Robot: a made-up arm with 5 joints.
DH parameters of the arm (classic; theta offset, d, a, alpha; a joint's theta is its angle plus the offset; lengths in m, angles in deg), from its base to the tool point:
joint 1: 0 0.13 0.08 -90
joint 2: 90 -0.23 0.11 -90
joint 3: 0 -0.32 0 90
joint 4: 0 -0.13 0.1 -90
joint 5: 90 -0.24 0.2 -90
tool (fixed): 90 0 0 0
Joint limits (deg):
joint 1: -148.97..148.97
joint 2: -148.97..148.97
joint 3: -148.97..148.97
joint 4: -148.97..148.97
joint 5: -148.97..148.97
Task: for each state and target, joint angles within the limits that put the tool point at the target. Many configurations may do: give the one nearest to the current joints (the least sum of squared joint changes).
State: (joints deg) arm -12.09 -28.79 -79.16 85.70 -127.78
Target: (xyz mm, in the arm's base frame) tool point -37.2 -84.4 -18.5
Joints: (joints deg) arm -33.95 15.61 -87.72 108.06 -115.28
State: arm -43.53 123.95 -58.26 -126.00 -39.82
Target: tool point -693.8 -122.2 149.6
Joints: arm -51.66 136.25 -72.03 -136.37 -30.78
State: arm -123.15 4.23 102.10 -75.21 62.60
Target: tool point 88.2 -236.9 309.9
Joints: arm -80.64 -28.25 102.01 -95.22 55.69
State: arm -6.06 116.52 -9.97 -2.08 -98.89
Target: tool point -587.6 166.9 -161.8
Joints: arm -38.18 120.62 -18.67 -3.90 -99.54
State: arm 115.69 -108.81 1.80 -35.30 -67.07
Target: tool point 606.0 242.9 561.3
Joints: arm 148.97 -142.03 4.68 -48.42 -34.62
